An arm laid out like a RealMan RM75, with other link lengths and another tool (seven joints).
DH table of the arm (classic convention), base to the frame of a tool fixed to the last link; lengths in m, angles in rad. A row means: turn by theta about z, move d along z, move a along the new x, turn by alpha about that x. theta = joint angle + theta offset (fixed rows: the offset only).
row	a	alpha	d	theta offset
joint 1	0.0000	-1.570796	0.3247	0.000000
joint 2	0.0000	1.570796	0.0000	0.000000
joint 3	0.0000	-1.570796	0.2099	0.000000
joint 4	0.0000	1.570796	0.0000	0.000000
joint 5	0.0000	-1.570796	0.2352	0.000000
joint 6	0.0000	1.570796	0.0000	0.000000
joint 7	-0.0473	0.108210	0.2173	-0.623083
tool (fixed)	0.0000	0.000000	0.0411	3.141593
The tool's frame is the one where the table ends.
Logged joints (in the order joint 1, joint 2, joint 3, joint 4, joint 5, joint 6, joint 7), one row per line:
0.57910 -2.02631 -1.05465 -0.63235 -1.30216 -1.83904 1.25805
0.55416 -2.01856 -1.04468 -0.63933 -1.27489 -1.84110 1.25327
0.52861 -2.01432 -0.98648 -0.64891 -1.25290 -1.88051 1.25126
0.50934 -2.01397 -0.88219 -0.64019 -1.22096 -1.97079 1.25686
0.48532 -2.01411 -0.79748 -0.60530 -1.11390 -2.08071 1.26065
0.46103 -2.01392 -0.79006 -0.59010 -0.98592 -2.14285 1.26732
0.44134 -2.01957 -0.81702 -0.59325 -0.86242 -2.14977 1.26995
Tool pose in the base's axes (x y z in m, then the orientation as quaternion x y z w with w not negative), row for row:
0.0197 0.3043 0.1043 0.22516 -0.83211 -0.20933 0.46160
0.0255 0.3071 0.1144 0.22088 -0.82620 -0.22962 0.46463
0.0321 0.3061 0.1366 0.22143 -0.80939 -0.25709 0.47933
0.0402 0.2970 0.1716 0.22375 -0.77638 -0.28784 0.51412
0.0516 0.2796 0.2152 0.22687 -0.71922 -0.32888 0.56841
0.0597 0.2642 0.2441 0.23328 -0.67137 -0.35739 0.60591
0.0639 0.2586 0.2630 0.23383 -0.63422 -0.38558 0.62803
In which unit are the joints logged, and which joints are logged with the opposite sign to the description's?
The joints are logged in radians. Opposite sign: joint 2.
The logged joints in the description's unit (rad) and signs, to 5 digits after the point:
0.57910 2.02631 -1.05465 -0.63235 -1.30216 -1.83904 1.25805
0.55416 2.01856 -1.04468 -0.63933 -1.27489 -1.84110 1.25327
0.52861 2.01432 -0.98648 -0.64891 -1.25290 -1.88051 1.25126
0.50934 2.01397 -0.88219 -0.64019 -1.22096 -1.97079 1.25686
0.48532 2.01411 -0.79748 -0.60530 -1.11390 -2.08071 1.26065
0.46103 2.01392 -0.79006 -0.59010 -0.98592 -2.14285 1.26732
0.44134 2.01957 -0.81702 -0.59325 -0.86242 -2.14977 1.26995

